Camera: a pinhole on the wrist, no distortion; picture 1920 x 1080 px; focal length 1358.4 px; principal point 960.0 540.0 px. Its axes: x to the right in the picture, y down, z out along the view. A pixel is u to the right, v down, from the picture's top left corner.
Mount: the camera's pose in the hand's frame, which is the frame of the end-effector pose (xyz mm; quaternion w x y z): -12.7 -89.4 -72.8 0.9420 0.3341 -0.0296 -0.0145
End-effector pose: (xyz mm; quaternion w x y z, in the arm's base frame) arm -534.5 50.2 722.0 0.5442 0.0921 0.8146 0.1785
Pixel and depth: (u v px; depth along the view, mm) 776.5 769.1 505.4
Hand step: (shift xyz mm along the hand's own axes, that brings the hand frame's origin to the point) -113.3 -337.7 369.5
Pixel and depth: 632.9 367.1 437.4
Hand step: -146.8 -402.6 226.3
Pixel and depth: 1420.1 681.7 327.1
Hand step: 76.7 -273.7 207.3
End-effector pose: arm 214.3 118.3 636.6 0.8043 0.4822 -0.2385 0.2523
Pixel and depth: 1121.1 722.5 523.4
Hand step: 15.5 -366.7 380.0
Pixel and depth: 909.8 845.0 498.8
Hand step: -62.9 -315.1 383.5
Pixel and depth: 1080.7 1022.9 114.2
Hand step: -9.7 -130.1 41.8
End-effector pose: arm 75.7 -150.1 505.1 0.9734 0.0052 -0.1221 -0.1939
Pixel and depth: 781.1 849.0 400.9
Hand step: -90.9 -268.1 292.9
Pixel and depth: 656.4 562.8 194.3
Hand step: -68.7 -206.9 77.8
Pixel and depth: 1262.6 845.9 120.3
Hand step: 6.4 -145.2 38.7
